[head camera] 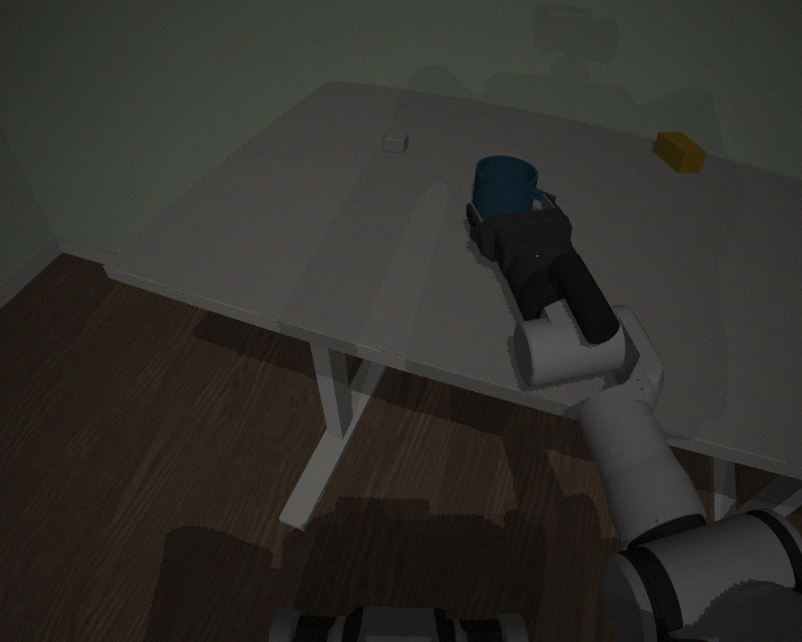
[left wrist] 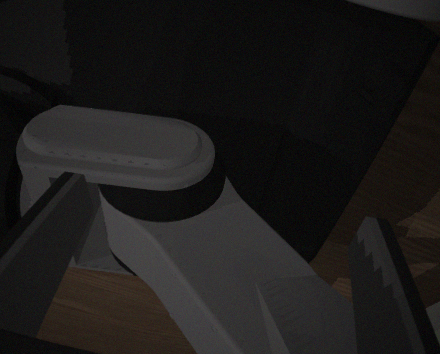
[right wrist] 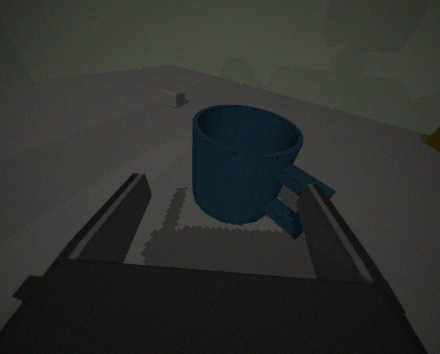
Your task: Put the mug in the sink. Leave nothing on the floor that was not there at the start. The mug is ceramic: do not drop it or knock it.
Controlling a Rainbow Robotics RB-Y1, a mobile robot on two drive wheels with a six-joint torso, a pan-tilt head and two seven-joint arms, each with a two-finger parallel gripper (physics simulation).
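Frame: origin at the robot's base, x ahead, y left, z up, level; millimetres.
Where they show: left gripper, fingertip midpoint: (left wrist: 219, 213); right gripper, fingertip midpoint: (head camera: 507, 204) (right wrist: 223, 189).
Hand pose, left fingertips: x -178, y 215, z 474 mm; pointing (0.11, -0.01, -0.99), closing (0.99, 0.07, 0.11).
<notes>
Each offset is from my left fingertips to the top centre of the thing. Level surfaces: height alone.
A blue mug {dx +666, dy -371, dz +557 mm} (head camera: 503, 187) (right wrist: 239, 170) stands upright on the table {dz +477 mm} (head camera: 267, 267) (right wrist: 60, 140), its handle pointing to the right in the head and right wrist views. My right gripper (head camera: 511, 206) (right wrist: 223, 189) is open at the near side of the mug, with nothing held. In the right wrist view the mug is just beyond the fingertips, and the right-hand fingertip overlaps the handle in the picture; whether they touch I cannot tell. My left gripper (left wrist: 219, 213) is open, with parts of the robot's own body behind its fingers. The sink does not show in these views.
A small pale block {dx +887, dy -191, dz +506 mm} (head camera: 394, 143) (right wrist: 173, 98) lies on the table to the left of the mug. A yellow block {dx +916, dy -764, dz +522 mm} (head camera: 678, 152) (right wrist: 434, 140) lies near the back edge at the right. A green wall (head camera: 200, 53) stands behind the table.
</notes>
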